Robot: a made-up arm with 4 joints. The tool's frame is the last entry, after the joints. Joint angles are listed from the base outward. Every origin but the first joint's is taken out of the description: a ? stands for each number. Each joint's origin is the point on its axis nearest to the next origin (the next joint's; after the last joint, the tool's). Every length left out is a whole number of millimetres.
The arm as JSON. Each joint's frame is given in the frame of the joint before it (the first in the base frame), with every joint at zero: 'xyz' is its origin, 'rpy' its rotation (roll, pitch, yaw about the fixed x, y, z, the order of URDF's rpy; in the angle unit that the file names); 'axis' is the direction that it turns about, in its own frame. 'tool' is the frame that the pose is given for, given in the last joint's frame.
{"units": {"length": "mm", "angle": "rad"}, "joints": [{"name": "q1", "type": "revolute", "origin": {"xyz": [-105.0, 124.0, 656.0], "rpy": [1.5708, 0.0, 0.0]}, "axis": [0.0, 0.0, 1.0]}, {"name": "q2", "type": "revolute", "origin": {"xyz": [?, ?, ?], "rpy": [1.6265, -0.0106, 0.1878]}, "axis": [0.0, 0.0, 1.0]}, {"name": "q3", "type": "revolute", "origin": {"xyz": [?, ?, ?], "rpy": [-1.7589, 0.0, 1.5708]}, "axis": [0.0, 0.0, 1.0]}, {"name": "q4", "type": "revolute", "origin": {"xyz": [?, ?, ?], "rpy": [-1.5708, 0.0, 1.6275]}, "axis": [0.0, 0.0, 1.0]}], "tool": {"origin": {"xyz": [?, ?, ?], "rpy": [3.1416, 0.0, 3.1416]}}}
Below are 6 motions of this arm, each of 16 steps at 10 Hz.
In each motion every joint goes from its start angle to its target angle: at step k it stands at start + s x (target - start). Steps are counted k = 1, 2, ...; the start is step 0. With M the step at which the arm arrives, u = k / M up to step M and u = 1 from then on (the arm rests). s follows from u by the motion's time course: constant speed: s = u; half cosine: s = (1 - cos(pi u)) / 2; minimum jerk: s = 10 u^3 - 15 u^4 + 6 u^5.
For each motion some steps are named. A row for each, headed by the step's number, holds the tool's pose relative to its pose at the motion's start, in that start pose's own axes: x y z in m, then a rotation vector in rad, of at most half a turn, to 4 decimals.
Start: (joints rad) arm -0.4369 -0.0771 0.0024 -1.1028
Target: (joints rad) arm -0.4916 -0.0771 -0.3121 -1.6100
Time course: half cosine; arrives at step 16
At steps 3, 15, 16:
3: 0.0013 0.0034 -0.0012 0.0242 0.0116 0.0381
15: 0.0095 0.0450 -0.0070 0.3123 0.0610 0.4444
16: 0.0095 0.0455 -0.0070 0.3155 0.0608 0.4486

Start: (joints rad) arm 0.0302 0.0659 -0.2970 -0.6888
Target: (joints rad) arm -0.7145 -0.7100 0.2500 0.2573
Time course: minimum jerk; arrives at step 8
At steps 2, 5, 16:
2: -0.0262 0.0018 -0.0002 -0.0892 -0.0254 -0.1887
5: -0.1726 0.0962 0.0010 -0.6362 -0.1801 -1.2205
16: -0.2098 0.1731 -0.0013 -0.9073 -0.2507 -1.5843

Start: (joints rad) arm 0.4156 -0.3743 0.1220 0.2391
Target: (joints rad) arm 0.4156 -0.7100 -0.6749 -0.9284
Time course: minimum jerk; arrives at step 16
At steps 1, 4, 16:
1: 0.0001 0.0001 0.0000 -0.0011 0.0014 0.0027
4: 0.0060 0.0056 0.0010 -0.0468 0.0688 0.1255
16: 0.0047 0.0573 -0.0242 -0.0673 0.8339 1.0291

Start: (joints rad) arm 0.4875 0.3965 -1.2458 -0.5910
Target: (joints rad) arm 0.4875 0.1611 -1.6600 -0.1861
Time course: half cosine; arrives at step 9
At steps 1, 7, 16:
1: -0.0012 -0.0009 -0.0004 0.0040 0.0107 -0.0187
7: -0.0423 -0.0161 -0.0061 0.0944 0.3181 -0.5553
16: -0.0485 -0.0165 -0.0058 0.1036 0.3614 -0.6292

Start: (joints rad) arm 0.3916 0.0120 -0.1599 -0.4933
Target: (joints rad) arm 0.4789 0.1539 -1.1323 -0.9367
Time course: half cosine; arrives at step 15
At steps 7, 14, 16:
7: 0.0132 0.0165 -0.0198 0.2886 0.3481 0.2515
14: 0.0152 0.0446 -0.0326 0.7076 0.7181 0.5516
16: 0.0152 0.0451 -0.0326 0.7168 0.7251 0.5573

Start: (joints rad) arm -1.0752 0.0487 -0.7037 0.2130
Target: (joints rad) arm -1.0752 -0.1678 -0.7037 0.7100
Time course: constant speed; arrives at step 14
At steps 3, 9, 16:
3: -0.0075 -0.0075 0.0033 -0.0328 -0.0180 -0.1340
9: -0.0250 -0.0189 0.0102 -0.0927 -0.0644 -0.4016
16: -0.0414 -0.0243 0.0157 -0.1360 -0.1136 -0.6239

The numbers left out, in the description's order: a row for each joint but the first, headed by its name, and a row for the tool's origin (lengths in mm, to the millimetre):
q2: -247.0 -23.0 0.0
q3: -18.0 -28.0 0.0
q4: -11.0 25.0 0.0
tool: -53.0 -52.0 0.0

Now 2 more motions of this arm.
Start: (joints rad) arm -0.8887 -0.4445 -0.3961 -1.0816
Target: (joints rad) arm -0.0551 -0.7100 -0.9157 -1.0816
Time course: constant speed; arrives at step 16
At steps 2, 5, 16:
2: 0.0165 -0.0191 0.0090 -0.0175 0.0607 0.0764
5: 0.0440 -0.0442 0.0245 -0.0523 0.1545 0.1812
16: 0.1655 -0.0931 0.0956 -0.2641 0.4967 0.4602

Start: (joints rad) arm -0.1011 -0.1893 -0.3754 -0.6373
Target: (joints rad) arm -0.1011 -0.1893 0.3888 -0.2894
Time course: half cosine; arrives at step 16
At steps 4, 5, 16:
4: -0.0021 -0.0031 0.0053 -0.0643 -0.0916 -0.0509
5: -0.0034 -0.0045 0.0081 -0.0957 -0.1403 -0.0771
16: -0.0245 -0.0123 0.0304 -0.3432 -0.6869 -0.3307

